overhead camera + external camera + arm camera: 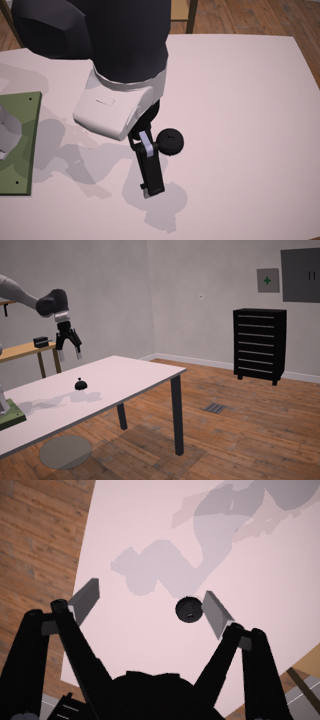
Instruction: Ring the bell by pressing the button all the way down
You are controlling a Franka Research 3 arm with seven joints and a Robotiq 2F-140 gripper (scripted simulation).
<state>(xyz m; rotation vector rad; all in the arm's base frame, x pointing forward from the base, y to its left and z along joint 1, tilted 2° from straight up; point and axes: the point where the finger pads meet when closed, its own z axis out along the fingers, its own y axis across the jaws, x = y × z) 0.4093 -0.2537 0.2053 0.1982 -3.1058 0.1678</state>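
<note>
My gripper is now 180 mm above the button, 110 mm to the right of it and 110 mm short of it. The rest, counted from my hand: black bell 190 mm below, 110 mm to the left, 110 mm ahead.
</note>
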